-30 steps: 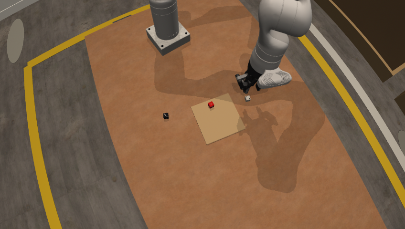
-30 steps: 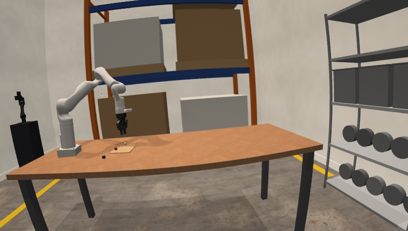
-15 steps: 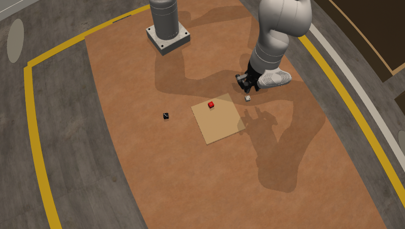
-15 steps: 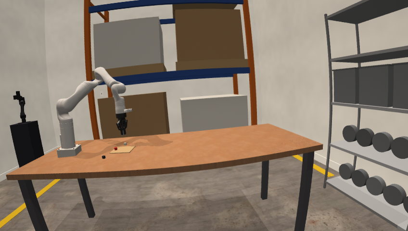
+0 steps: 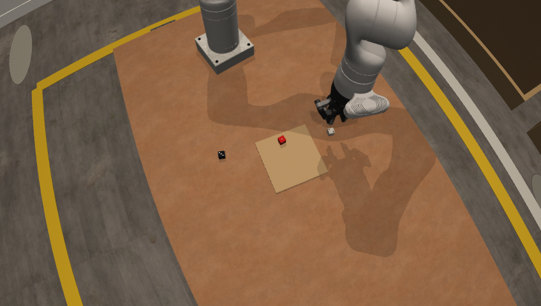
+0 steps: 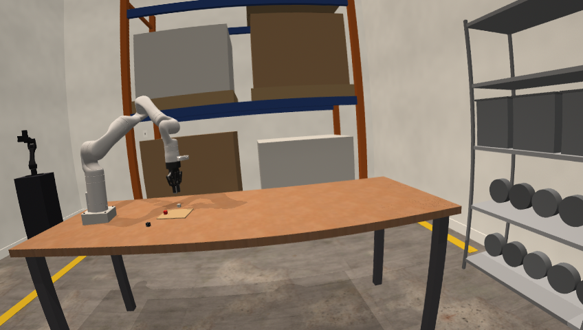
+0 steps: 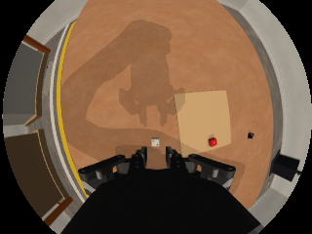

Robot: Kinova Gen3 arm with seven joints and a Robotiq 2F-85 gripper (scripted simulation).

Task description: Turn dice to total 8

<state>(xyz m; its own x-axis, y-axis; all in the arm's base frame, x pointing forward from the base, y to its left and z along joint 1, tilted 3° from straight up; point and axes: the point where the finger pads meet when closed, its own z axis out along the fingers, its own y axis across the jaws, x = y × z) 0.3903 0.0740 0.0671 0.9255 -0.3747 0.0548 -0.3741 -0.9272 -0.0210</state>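
The white die lies 9 cm below my hand. Round my hand: black die 11 cm behind, 26 cm to the right, 9 cm below; then red die 5 cm behind, 12 cm to the right, 8 cm below; then tan mat 1 cm behind, 12 cm to the right, 9 cm below.
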